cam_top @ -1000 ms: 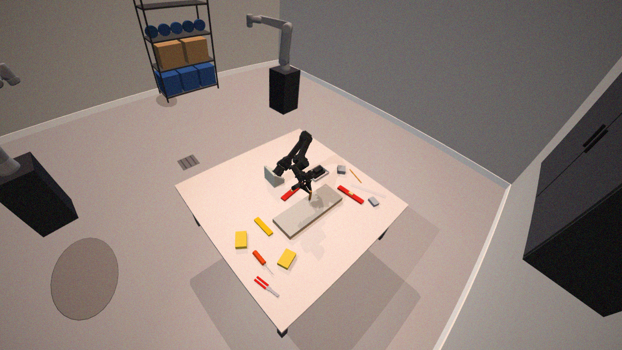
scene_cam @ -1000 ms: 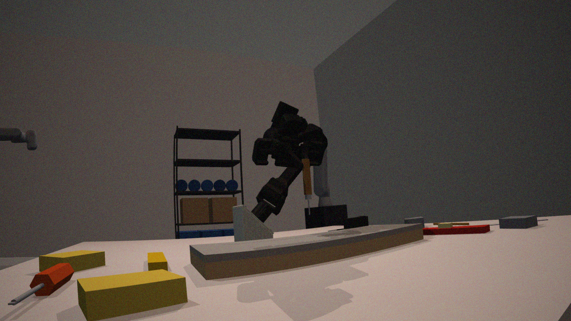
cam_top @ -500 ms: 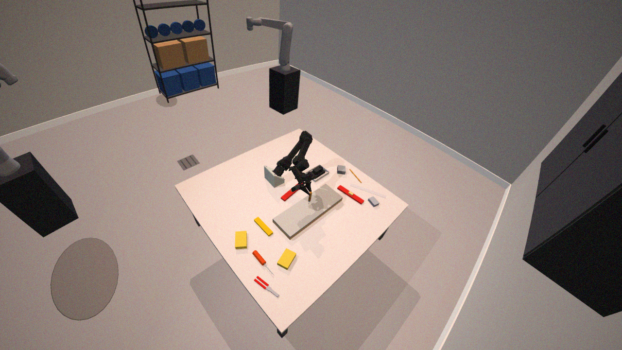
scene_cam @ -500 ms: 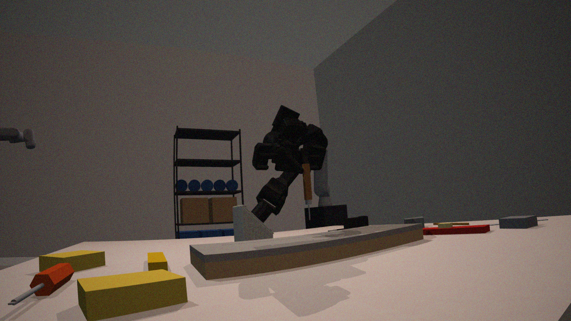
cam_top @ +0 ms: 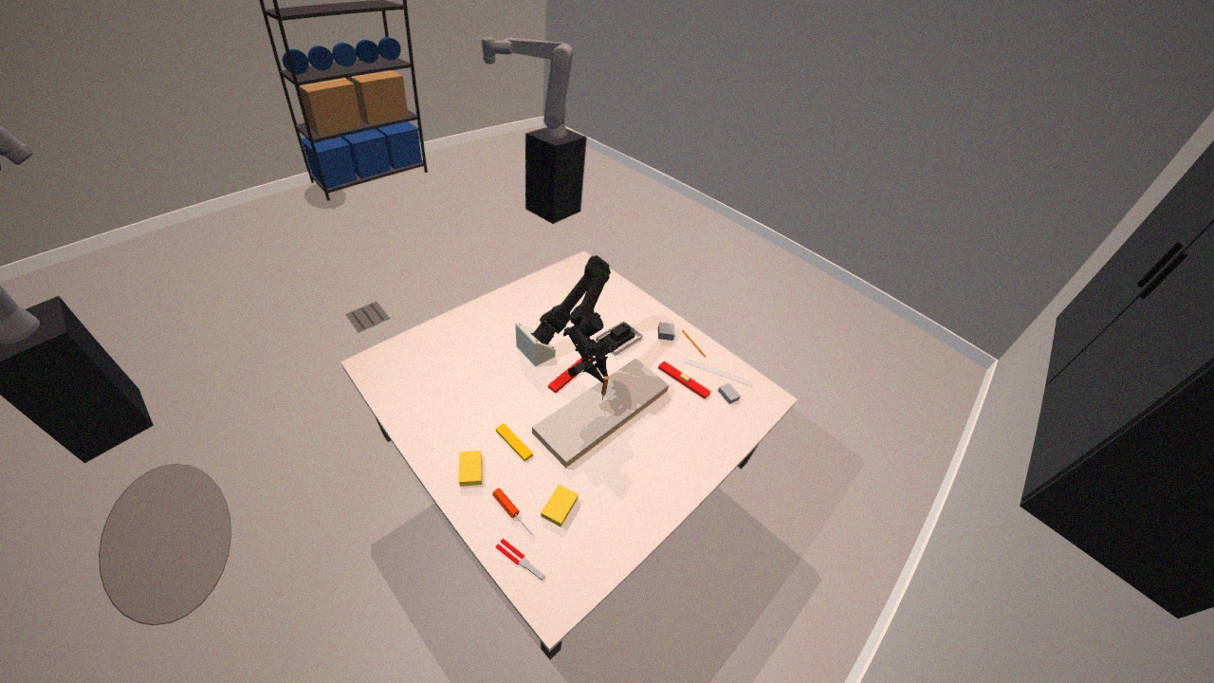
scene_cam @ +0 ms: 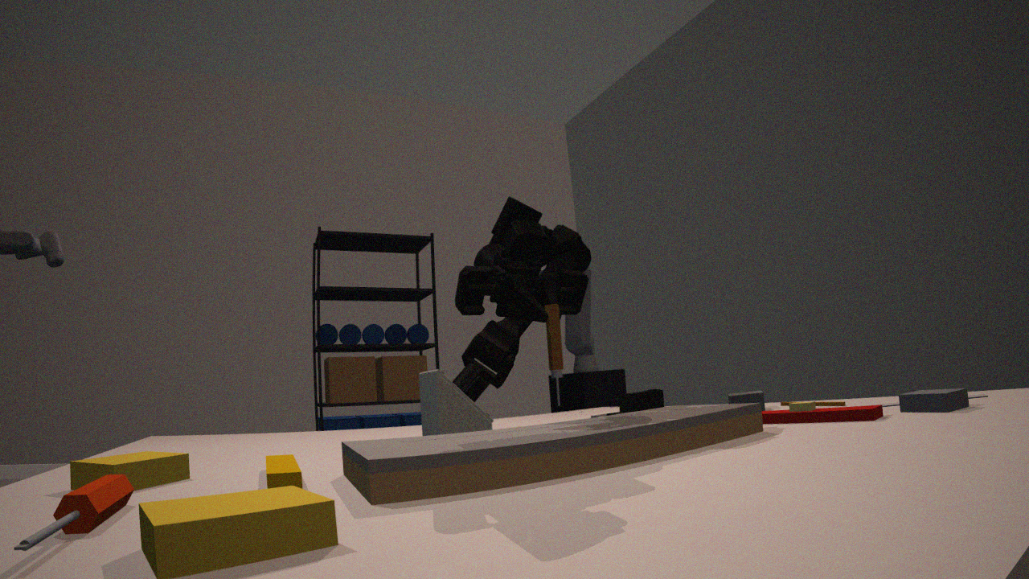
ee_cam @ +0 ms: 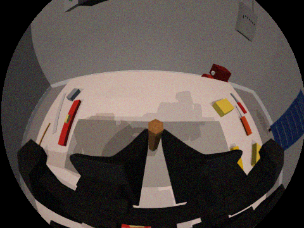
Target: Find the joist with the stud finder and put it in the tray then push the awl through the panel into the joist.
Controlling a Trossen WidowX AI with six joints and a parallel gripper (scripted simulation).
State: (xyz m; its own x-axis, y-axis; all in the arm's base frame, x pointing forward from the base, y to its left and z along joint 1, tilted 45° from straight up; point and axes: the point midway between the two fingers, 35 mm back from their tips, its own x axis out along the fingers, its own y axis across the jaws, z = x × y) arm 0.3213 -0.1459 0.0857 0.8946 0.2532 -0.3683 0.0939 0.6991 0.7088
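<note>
Right now the awl is 6 cm below my gripper tip. Round my gripper tip: grey tray (20 cm behind, 35 cm to the left, 16 cm below); then stud finder (19 cm behind, 36 cm to the left, 13 cm below); then pencil (5 cm ahead, 57 cm to the left, 17 cm below).
</note>
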